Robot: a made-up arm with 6 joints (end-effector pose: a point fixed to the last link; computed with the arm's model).
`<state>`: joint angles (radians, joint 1 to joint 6).
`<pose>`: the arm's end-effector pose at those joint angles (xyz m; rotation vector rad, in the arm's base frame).
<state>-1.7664 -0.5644 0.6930 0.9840 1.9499 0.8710</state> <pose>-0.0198 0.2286 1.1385 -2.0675 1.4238 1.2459</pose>
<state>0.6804 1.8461 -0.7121 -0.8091 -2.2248 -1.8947</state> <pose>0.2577 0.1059 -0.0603 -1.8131 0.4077 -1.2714</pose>
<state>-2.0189 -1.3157 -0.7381 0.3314 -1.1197 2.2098</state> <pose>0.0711 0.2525 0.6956 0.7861 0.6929 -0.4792</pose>
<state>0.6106 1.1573 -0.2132 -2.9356 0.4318 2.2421</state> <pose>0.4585 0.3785 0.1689 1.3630 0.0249 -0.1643</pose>
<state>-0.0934 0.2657 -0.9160 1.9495 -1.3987 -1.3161</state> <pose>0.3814 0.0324 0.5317 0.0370 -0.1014 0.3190</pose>
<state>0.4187 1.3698 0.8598 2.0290 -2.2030 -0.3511</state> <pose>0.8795 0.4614 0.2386 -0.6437 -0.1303 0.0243</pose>
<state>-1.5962 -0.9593 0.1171 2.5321 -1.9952 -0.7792</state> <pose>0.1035 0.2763 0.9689 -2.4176 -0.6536 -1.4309</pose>
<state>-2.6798 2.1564 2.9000 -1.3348 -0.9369 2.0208</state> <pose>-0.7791 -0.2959 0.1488 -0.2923 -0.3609 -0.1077</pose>
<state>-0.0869 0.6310 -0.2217 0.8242 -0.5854 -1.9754</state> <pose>0.6550 -0.0786 0.5196 1.0689 -1.4035 -0.6388</pose>
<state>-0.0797 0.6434 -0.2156 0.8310 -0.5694 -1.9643</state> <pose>0.6598 -0.0743 0.5137 1.0890 -1.3851 -0.6182</pose>
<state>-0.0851 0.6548 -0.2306 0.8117 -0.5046 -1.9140</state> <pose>0.6566 -0.0808 0.5027 1.1514 -1.3460 -0.6033</pose>
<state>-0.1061 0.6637 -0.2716 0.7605 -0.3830 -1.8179</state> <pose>0.6425 -0.1000 0.4865 1.2590 -1.2942 -0.5897</pose>
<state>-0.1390 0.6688 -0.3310 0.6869 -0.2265 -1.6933</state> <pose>0.6183 -0.1270 0.4680 1.3854 -1.2565 -0.5672</pose>
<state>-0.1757 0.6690 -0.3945 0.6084 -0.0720 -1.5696</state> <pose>0.5890 -0.1537 0.4521 1.4934 -1.2516 -0.5334</pose>
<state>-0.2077 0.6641 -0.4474 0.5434 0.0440 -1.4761</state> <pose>0.5619 -0.1739 0.4424 1.5584 -1.2725 -0.5025</pose>
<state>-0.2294 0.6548 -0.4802 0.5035 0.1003 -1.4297</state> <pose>0.5433 -0.1857 0.4402 1.5800 -1.2989 -0.4932</pose>
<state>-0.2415 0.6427 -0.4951 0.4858 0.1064 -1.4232</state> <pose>0.5334 -0.1912 0.4437 1.5744 -1.3199 -0.5075</pose>
